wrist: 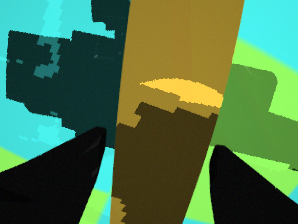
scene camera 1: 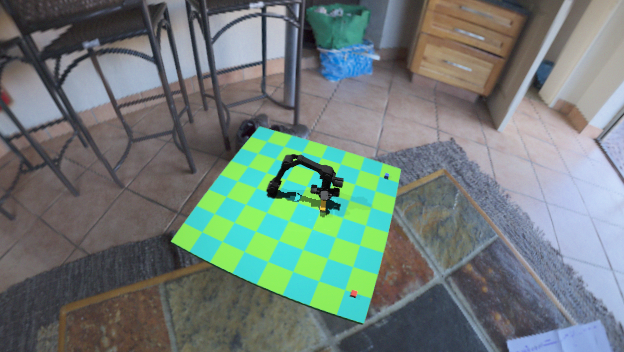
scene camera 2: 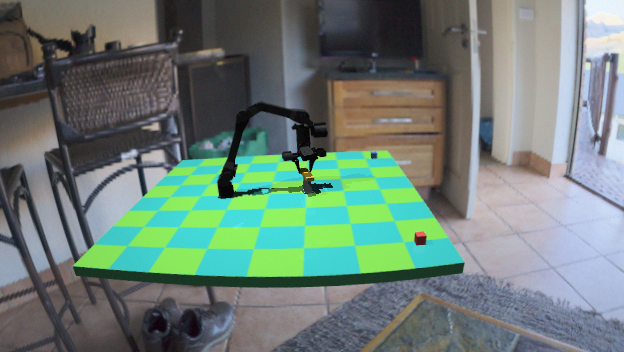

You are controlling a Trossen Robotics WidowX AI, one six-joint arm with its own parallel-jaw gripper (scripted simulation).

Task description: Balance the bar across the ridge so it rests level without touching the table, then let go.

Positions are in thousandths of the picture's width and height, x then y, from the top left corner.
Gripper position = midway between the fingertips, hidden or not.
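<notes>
Through the wrist view I can see my gripper (wrist: 535,654), and a bar (wrist: 589,306) is there as well.
</notes>
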